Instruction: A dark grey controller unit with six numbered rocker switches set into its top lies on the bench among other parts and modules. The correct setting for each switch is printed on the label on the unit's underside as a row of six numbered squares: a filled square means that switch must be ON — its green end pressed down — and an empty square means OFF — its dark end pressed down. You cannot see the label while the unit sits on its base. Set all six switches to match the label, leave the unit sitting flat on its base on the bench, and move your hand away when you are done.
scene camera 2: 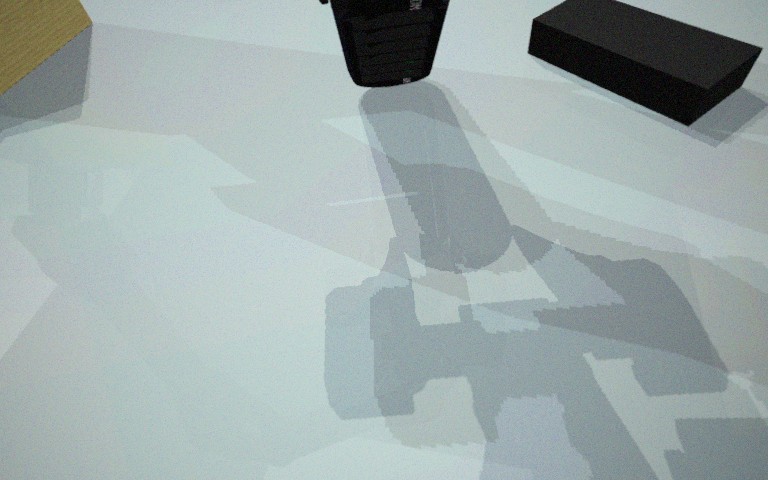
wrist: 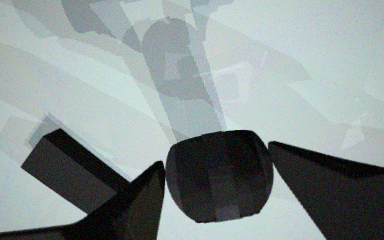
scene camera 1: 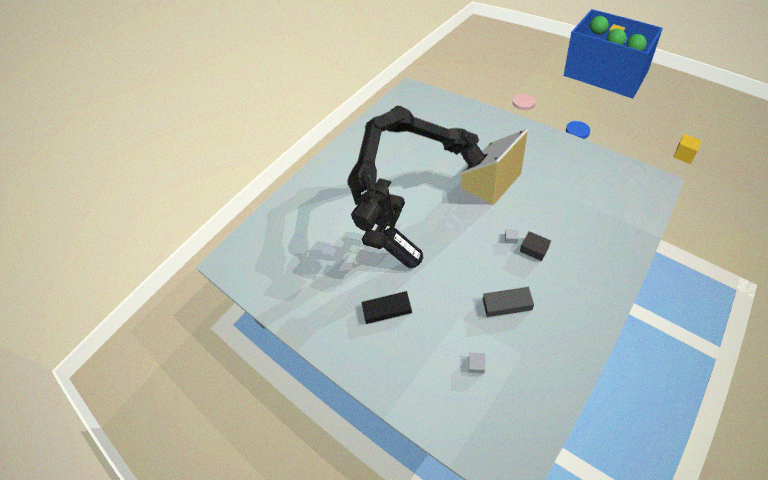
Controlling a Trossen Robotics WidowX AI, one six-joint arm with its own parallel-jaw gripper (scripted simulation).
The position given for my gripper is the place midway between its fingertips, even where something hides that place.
Note:
I see my gripper [scene camera 1: 387,237] and a black block [scene camera 2: 681,71].
The black block is seen too in the wrist view [wrist: 60,162] and in scene camera 1 [scene camera 1: 386,307]. My gripper also shows in the wrist view [wrist: 215,157].

